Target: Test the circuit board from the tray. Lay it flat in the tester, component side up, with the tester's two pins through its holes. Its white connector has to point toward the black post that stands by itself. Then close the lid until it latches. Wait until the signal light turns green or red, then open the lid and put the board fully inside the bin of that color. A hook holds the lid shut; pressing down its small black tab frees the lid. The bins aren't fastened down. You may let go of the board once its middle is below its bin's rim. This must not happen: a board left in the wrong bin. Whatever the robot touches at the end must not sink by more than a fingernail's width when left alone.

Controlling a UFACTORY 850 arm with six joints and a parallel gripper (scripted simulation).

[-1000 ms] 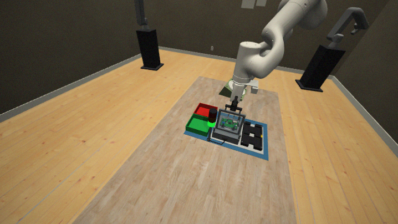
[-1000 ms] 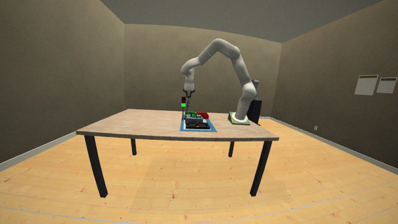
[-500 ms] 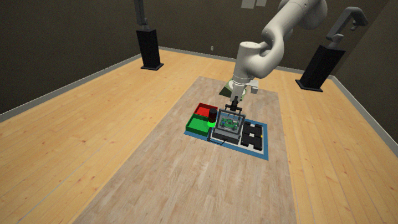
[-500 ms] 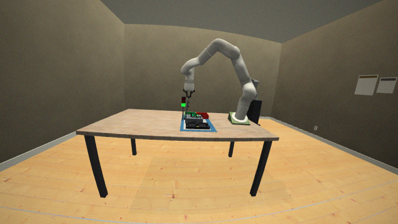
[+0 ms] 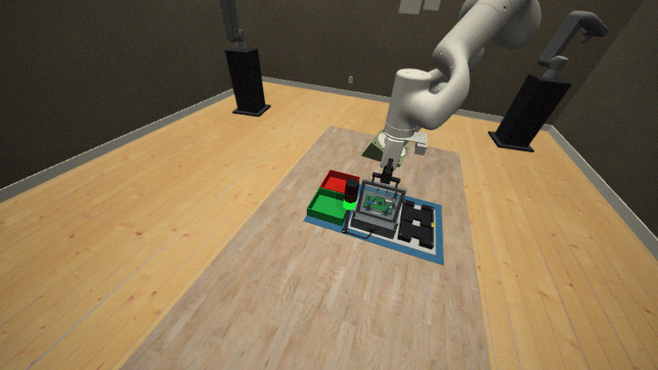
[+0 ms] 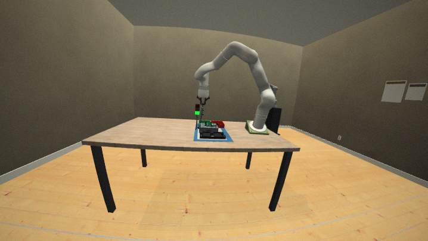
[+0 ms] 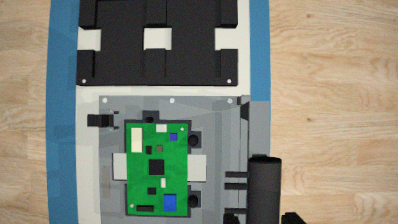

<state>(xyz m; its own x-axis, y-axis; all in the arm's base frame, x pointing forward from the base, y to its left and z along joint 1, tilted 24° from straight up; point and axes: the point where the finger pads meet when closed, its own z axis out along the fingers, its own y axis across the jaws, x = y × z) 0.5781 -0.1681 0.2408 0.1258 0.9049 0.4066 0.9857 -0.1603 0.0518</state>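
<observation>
Right now the green circuit board is 80 mm behind my hand, 10 mm to the left of it and 210 mm below it. Also, from my hand: small black part: 140 mm behind, 80 mm to the left, 190 mm below; green bin: 60 mm behind, 190 mm to the right, 270 mm below; tester lid: 10 mm ahead, 100 mm below.
</observation>
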